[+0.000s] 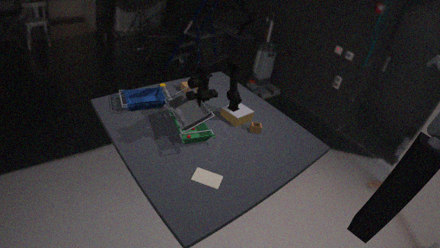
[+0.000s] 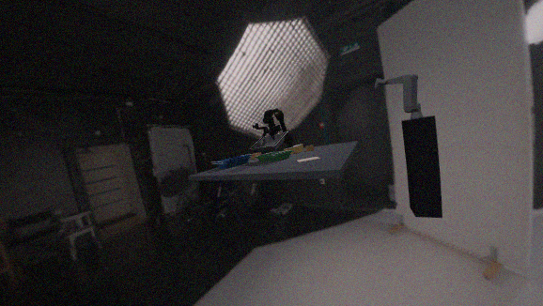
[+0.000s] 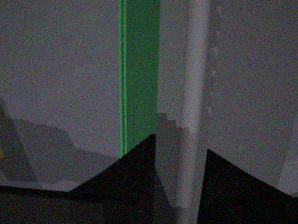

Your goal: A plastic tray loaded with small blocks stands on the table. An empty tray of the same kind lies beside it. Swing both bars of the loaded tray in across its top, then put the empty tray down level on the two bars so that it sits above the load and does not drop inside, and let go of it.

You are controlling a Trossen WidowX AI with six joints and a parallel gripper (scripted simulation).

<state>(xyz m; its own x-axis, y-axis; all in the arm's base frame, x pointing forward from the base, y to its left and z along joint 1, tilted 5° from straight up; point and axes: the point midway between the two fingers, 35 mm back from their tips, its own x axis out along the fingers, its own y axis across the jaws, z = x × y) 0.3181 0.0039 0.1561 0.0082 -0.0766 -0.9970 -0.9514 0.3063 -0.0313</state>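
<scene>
Right now my gripper tip is 80 mm short of the grey tray, 30 mm to the left of it and 10 mm above it. The rest, counted from my gripper tip: white card (220 mm ahead, 360 mm to the left, 180 mm below); then small tan box (350 mm behind, 220 mm to the left, 160 mm below).
</scene>
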